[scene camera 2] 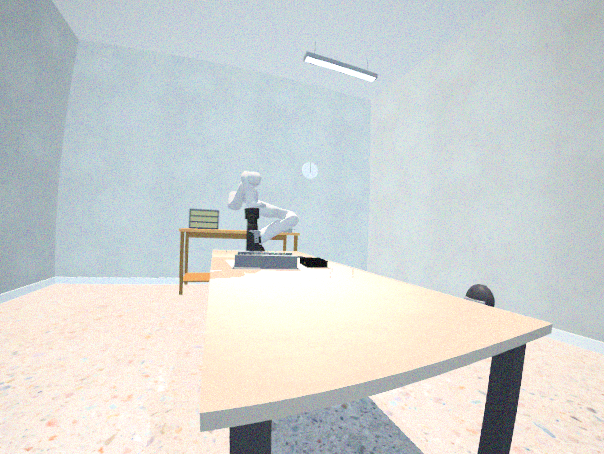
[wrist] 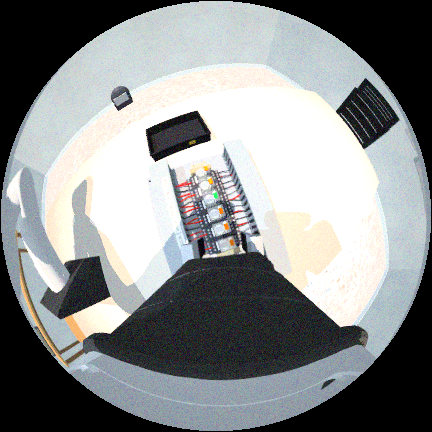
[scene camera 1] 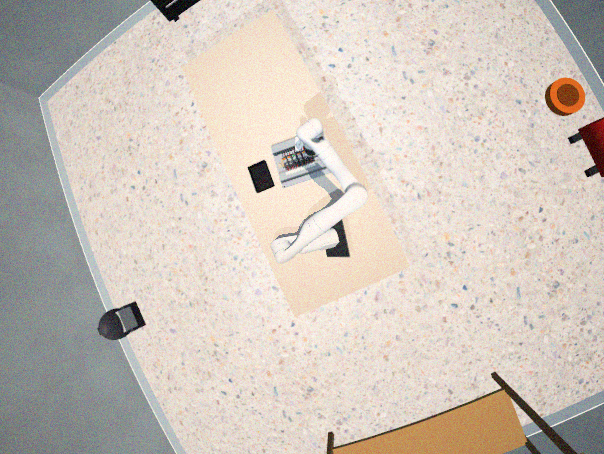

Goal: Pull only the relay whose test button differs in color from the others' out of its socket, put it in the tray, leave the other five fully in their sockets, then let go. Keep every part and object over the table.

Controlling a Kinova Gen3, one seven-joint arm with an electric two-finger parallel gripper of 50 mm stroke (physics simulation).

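Frame: origin at the arm's base, x ahead, y left, z up, level; millimetres.
Where they show: gripper, fingertip midpoint: (scene camera 2: 257, 243) (wrist: 222, 242) (scene camera 1: 306, 151); arm's base, origin of the base link: (wrist: 60, 281) (scene camera 1: 333, 236).
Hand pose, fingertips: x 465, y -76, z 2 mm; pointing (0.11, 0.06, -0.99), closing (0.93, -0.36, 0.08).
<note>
Things, the pixels of their top centre, and the offset from my fingertips. "spot": a spot on its surface instead. Level surfaces: height alone.
- grey housing, middle of its top: (wrist: 260, 202) (scene camera 2: 266, 255) (scene camera 1: 296, 141) 98 mm ahead, 26 mm left, 52 mm down
- tray end, surface spot: (wrist: 211, 198) spot: 21 mm ahead, 72 mm left, 47 mm down
- black tray, middle of its top: (wrist: 174, 128) (scene camera 2: 313, 259) (scene camera 1: 260, 176) 30 mm ahead, 303 mm left, 79 mm down
- nearest orange-button relay, middle of its top: (wrist: 226, 243) 7 mm ahead, 8 mm right, 45 mm down
- table, its level: 115 mm down
Six clear relays with white tops stand in a row in the grey housing (scene camera 1: 287, 179) (scene camera 2: 266, 261) (wrist: 260, 200). The third from the tray end (wrist: 211, 198) has a green test button; the buttons of the others look orange. All six appear seated, though their exact depth cannot be told. The black tray (scene camera 1: 261, 176) (scene camera 2: 313, 262) (wrist: 170, 151) stands beside the housing's far end in the wrist view, with no relay visible inside. My gripper (wrist: 222, 242) is open and empty, above the near end of the row around the nearest orange-button relay (wrist: 227, 243). Its fingertip height is unclear.
Red and dark wires (wrist: 192, 207) run along both sides of the relays. The housing's raised side walls flank the row. The arm's dark base mount (scene camera 1: 342, 245) (wrist: 82, 285) stands on the table (scene camera 1: 240, 90) (scene camera 2: 350, 325), on the left in the wrist view.
</note>
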